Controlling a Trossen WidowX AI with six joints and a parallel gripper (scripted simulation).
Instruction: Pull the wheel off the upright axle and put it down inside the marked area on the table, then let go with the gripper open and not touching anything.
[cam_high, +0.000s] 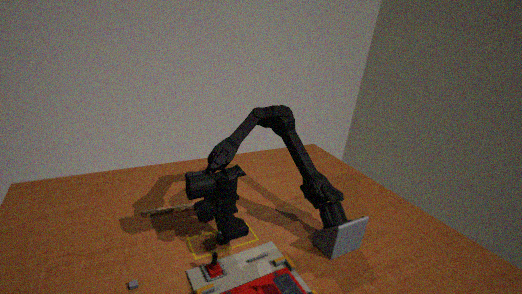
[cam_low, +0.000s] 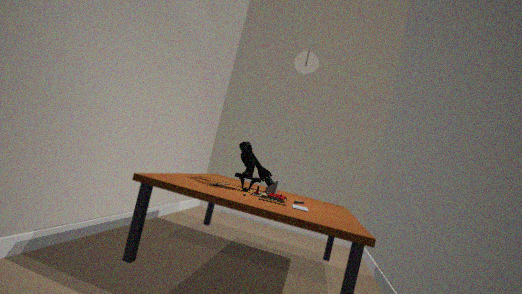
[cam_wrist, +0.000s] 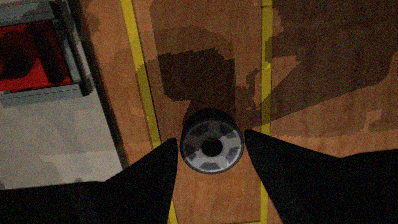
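The wheel lies right at my gripper tip. The rest, counted from my gripper tip: thin rod: 180 mm to the right, 40 mm ahead; then grey base plate: 190 mm to the left.
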